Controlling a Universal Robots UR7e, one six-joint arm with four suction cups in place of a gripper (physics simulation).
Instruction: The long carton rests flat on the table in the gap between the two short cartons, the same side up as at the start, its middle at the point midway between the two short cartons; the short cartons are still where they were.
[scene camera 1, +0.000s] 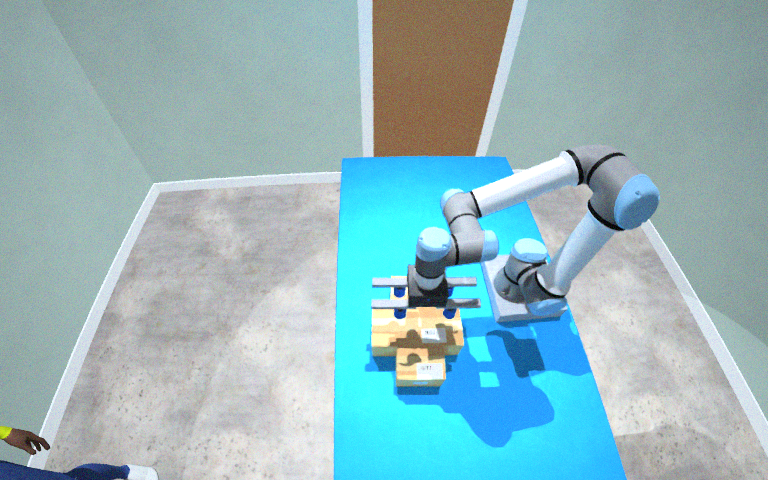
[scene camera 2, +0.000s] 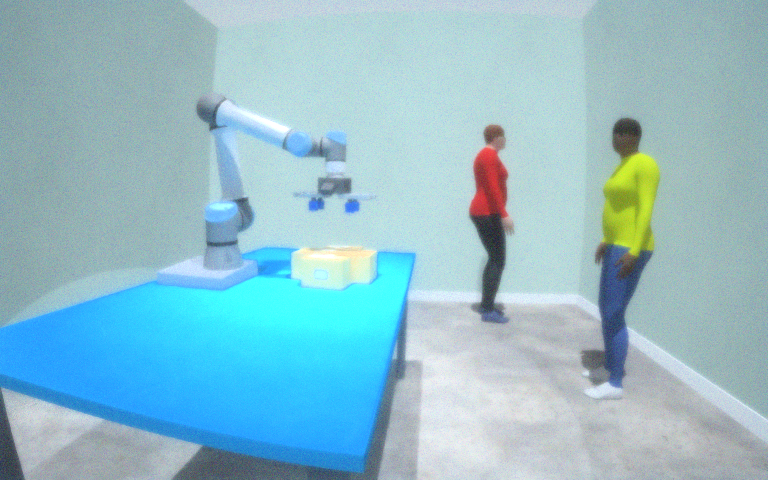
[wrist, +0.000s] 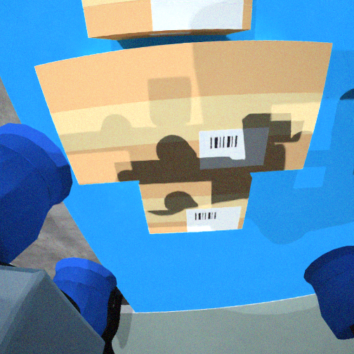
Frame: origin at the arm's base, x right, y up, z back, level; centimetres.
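Seen in the pictures: end effector, tool point: (scene camera 2: 334, 210); arm's base, origin of the base link: (scene camera 1: 512, 285) (scene camera 2: 223, 266).
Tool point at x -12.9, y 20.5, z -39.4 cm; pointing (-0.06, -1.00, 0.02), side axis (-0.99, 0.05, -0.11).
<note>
Offsets run from my tool point to a thing's top centre. Level surfaces: height alone.
The long carton @(dx -0.2, dy -15.5, dz -0.4 cm) (scene camera 1: 385, 327) (scene camera 2: 365, 264) (wrist: 125, 70) lies flat with its barcode label up, between the two short cartons. One short carton @(dx -13.3, dy -15.5, dz -1.2 cm) (scene camera 1: 410, 378) (wrist: 165, 225) lies near the camera in scene view 1. The other short carton @(dx +13.4, dy -15.5, dz +0.0 cm) (scene camera 1: 392, 294) (scene camera 2: 322, 271) (wrist: 120, 17) lies on the far side there, partly hidden by the gripper. A narrow strip of table shows between it and the long carton in the wrist view. A gap on the other side is hidden. My gripper (scene camera 1: 424, 302) (scene camera 2: 333, 206), with blue cups, is open and empty, well above the cartons.
The blue table @(dy -25.7 cm) (scene camera 1: 390, 226) (scene camera 2: 226, 350) bears the cartons and the arm's base plate (scene camera 2: 206, 276). A person in yellow (scene camera 2: 628, 198) and one in red (scene camera 2: 489, 181) stand on the floor beyond the table's long edge.
</note>
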